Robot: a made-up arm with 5 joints. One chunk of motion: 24 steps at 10 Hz.
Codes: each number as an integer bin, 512 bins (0 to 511) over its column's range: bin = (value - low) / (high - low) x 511, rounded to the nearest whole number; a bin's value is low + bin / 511 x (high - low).
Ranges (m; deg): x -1.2..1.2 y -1.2..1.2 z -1.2..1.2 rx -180..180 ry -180..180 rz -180..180
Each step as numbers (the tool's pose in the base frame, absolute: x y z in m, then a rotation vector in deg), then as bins.
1 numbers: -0.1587 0.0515 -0.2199 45.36 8.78 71.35
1 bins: 222 266 209 320 268 357
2 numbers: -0.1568 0.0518 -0.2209 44.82 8.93 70.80
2 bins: 222 267 208 319 268 356
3 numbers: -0.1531 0.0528 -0.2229 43.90 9.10 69.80
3 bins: 223 267 208 318 268 355
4 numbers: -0.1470 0.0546 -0.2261 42.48 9.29 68.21
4 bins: 224 267 207 316 269 352
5 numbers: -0.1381 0.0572 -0.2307 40.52 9.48 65.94
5 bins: 226 268 206 313 269 349
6 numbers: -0.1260 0.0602 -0.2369 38.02 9.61 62.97
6 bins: 229 268 205 309 269 345
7 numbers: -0.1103 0.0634 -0.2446 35.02 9.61 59.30
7 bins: 232 269 203 305 269 340
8 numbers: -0.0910 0.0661 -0.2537 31.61 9.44 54.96
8 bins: 236 270 201 300 269 334
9 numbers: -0.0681 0.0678 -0.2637 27.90 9.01 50.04
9 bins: 241 270 199 295 268 327
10 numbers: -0.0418 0.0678 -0.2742 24.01 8.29 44.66
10 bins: 247 270 197 290 267 319
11 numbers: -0.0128 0.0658 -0.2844 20.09 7.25 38.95
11 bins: 253 270 195 284 266 311
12 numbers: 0.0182 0.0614 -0.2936 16.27 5.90 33.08
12 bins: 259 269 193 279 264 302
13 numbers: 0.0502 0.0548 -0.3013 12.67 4.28 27.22
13 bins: 266 267 191 273 262 294
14 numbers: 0.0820 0.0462 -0.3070 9.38 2.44 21.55
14 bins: 273 265 190 269 259 286
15 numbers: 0.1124 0.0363 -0.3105 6.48 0.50 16.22
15 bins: 279 263 189 265 256 279
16 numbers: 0.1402 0.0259 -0.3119 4.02 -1.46 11.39
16 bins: 285 261 189 261 253 272
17 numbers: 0.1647 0.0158 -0.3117 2.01 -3.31 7.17
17 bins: 291 259 189 258 251 266
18 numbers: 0.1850 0.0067 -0.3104 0.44 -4.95 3.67
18 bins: 295 257 189 256 248 261
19 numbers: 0.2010 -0.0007 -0.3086 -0.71 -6.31 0.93
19 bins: 298 255 190 254 247 257
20 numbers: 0.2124 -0.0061 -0.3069 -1.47 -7.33 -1.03
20 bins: 301 254 190 253 245 254
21 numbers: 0.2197 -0.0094 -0.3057 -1.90 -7.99 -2.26
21 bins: 302 253 190 253 244 252
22 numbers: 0.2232 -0.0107 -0.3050 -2.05 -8.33 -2.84
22 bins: 303 253 191 253 244 251
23 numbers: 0.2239 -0.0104 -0.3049 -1.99 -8.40 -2.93
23 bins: 303 253 191 253 244 251
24 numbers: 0.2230 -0.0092 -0.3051 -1.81 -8.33 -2.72
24 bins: 303 254 191 253 244 252
